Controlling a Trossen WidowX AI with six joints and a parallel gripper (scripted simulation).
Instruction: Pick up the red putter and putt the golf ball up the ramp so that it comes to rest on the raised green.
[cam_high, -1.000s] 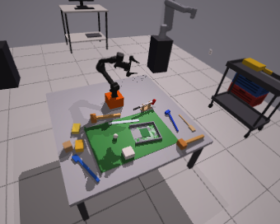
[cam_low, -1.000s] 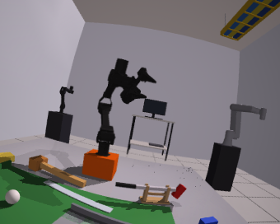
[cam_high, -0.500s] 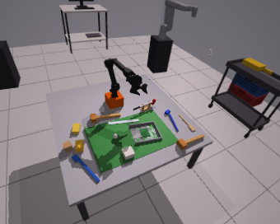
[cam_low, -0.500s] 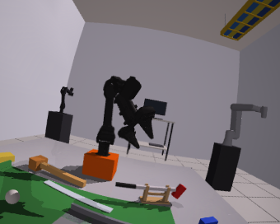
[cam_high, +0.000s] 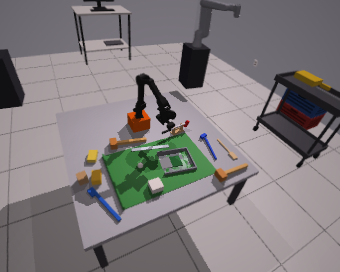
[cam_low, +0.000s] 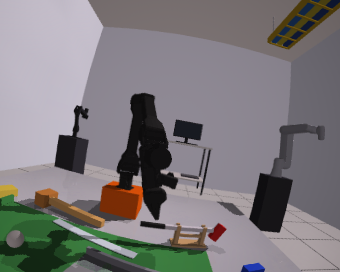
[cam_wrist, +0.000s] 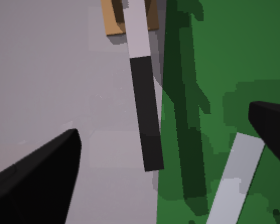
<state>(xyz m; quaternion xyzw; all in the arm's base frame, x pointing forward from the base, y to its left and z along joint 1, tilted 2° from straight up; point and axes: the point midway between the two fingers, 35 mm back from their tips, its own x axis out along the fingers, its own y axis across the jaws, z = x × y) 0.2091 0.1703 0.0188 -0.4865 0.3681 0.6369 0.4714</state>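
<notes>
Right now my gripper tip is 110 mm to the right of the red-headed putter, 50 mm above it and 40 mm past it. From my gripper tip the other things lie so: blue putter: 310 mm to the left, 200 mm ahead, 90 mm below; then green mat: 270 mm ahead, 150 mm to the right, 100 mm below; then wooden stand: 120 mm to the left, 70 mm below, 40 mm behind.
</notes>
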